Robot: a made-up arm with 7 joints.
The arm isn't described. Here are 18 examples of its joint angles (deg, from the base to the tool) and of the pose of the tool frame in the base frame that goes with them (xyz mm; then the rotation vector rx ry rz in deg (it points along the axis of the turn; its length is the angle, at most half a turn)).
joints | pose
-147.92 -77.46 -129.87 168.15 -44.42 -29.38 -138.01 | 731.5 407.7 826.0 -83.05 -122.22 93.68
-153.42 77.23 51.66 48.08 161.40 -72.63 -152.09 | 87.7 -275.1 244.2 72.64 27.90 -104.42
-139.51 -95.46 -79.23 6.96 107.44 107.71 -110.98 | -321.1 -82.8 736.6 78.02 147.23 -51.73
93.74 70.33 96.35 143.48 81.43 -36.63 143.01 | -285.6 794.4 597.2 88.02 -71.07 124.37
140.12 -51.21 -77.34 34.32 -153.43 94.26 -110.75 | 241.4 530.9 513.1 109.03 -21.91 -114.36
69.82 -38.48 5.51 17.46 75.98 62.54 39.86 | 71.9 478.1 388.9 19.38 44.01 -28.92
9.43 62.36 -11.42 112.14 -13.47 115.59 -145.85 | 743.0 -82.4 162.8 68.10 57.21 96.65
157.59 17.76 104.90 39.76 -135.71 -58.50 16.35 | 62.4 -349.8 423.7 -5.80 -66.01 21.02
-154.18 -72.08 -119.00 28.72 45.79 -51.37 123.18 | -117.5 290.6 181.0 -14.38 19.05 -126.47
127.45 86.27 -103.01 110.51 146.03 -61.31 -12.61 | 80.8 647.8 620.4 92.11 -111.56 -62.82
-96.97 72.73 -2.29 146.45 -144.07 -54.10 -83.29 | 16.4 -865.4 383.5 -23.80 13.80 127.33
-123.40 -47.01 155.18 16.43 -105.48 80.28 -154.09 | 156.9 -195.3 42.2 -26.10 -106.12 -39.47
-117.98 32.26 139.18 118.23 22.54 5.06 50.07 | 221.3 -309.8 1316.7 131.37 -74.73 -66.23
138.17 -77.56 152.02 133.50 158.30 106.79 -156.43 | 696.7 -656.1 379.6 5.23 -144.86 29.79
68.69 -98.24 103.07 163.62 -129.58 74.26 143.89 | -372.2 -958.1 361.5 -133.05 -47.97 10.58
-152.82 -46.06 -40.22 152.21 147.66 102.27 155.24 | 525.0 200.1 1275.3 -73.86 72.31 130.38
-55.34 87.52 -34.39 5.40 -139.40 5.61 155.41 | -161.4 267.8 259.8 -28.35 80.04 -90.48
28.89 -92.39 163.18 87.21 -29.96 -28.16 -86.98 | -439.9 -151.4 -145.6 -17.62 -0.96 -48.35
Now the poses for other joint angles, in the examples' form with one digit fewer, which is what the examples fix.
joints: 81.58 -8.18 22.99 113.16 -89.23 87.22 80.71
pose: -31 518 1203 47.4 -96.4 -21.8
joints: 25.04 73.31 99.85 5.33 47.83 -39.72 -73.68
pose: -272 109 314 73.1 13.1 88.2
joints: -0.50 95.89 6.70 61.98 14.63 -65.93 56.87
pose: 275 23 -131 8.8 -43.9 -88.5
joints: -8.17 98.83 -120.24 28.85 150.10 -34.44 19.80
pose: -179 -219 646 59.7 84.8 6.3
